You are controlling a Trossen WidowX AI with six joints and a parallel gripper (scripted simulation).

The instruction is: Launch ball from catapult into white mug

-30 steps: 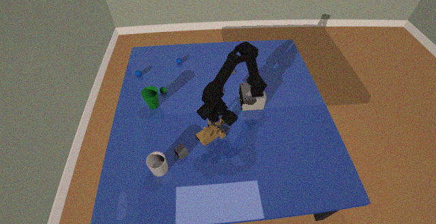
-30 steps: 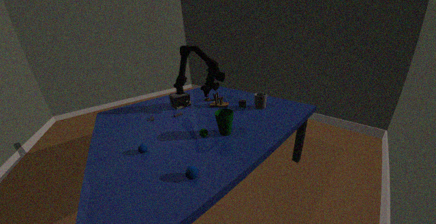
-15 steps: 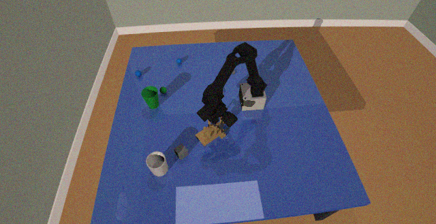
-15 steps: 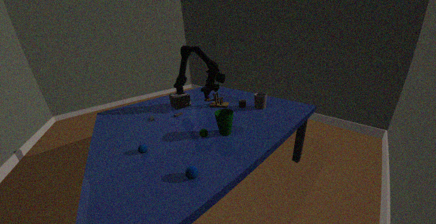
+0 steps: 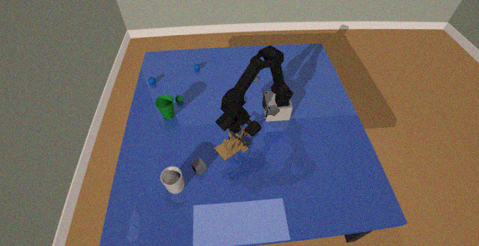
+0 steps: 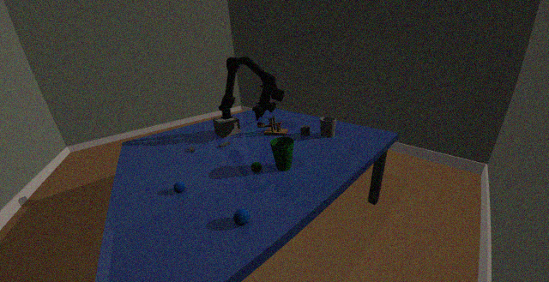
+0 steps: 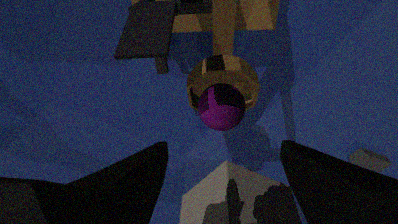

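Right now my gripper tip is 40 mm above the magenta ball. Round my gripper tip: wooden catapult (50 mm ahead, 50 mm to the left, 40 mm below); white mug (350 mm ahead, 240 mm to the left, 70 mm below); dark cube (240 mm ahead, 170 mm to the left, 70 mm below).
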